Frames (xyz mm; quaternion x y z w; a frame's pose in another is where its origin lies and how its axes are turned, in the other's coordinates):
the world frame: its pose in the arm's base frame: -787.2 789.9 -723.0 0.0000 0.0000 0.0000 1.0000
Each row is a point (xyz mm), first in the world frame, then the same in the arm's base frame.
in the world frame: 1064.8 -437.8 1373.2
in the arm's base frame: 277.6 352.1 650.2
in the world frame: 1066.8 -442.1 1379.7
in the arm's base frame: 279.6 347.8 656.7
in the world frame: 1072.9 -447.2 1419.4
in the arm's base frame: 285.7 342.7 696.4
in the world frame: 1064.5 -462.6 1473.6
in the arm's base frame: 277.3 327.3 750.6
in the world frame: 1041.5 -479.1 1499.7
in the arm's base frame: 254.3 310.8 776.7
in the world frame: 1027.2 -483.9 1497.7
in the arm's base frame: 240.0 306.0 774.7
